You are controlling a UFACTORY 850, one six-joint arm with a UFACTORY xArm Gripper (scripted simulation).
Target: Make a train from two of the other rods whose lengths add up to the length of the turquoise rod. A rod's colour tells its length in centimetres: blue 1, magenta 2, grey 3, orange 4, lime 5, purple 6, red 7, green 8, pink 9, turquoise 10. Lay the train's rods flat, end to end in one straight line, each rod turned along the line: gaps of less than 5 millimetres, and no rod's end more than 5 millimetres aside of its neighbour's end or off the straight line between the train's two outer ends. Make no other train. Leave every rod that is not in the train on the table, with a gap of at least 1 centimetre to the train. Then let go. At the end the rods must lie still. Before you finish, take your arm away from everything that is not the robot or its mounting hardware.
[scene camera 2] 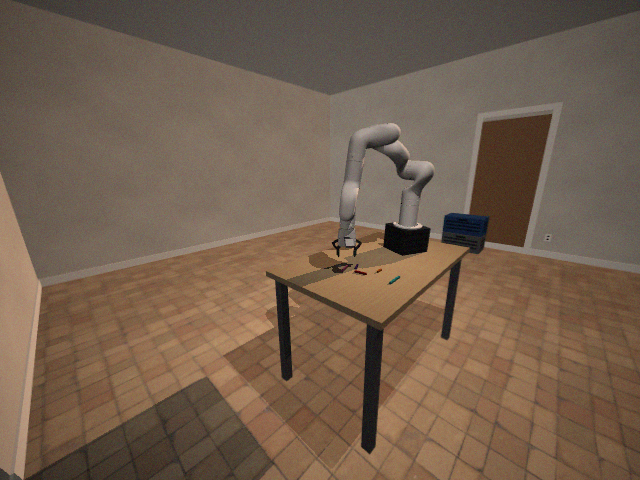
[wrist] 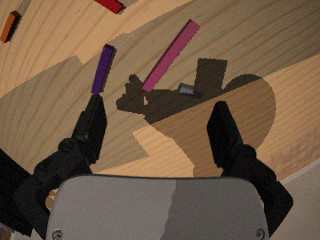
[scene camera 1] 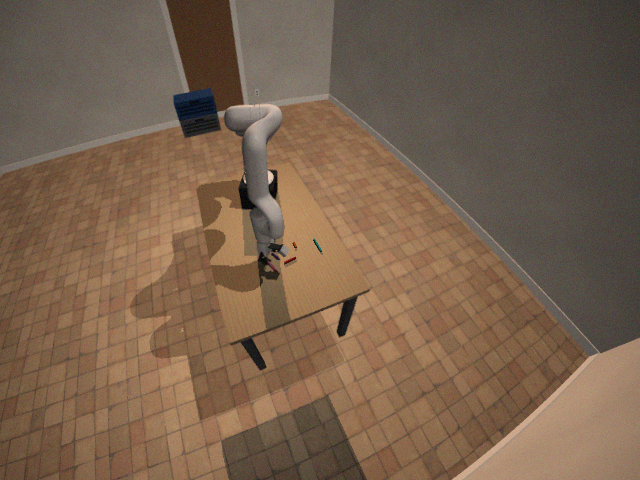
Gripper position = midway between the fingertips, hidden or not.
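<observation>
Visible: a pink rod (wrist: pixel 189 29); the gripper (wrist: pixel 158 110).
</observation>
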